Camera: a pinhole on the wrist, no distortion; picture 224 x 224 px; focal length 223.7 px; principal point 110.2 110.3 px. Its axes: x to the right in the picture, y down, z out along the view. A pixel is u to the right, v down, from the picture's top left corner.
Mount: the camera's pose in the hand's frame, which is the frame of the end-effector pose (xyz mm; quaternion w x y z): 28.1 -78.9 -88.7 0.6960 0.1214 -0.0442 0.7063
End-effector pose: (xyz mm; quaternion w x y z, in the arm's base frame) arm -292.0 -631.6 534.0 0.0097 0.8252 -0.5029 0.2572
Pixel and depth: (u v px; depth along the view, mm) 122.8 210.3 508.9
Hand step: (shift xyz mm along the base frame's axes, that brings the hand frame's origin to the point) 274.7 84.4 -395.9
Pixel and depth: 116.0 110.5 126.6
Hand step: 117.1 7.9 13.8
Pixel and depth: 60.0 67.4 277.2
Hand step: 275.1 -35.8 -40.5
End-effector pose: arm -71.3 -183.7 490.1 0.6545 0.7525 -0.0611 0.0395
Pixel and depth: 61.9 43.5 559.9
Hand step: 291.2 -369.1 -336.4
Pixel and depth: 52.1 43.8 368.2
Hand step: 207.4 -203.6 -257.0
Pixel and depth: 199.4 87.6 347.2
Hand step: 97.7 -273.5 -47.7
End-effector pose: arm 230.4 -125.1 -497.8 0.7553 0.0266 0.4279 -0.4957
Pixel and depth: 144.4 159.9 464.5
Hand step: 144.4 -224.1 307.1
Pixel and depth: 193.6 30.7 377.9
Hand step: 192.0 -297.5 59.9
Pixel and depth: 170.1 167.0 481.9
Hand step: 202.1 -200.3 319.2
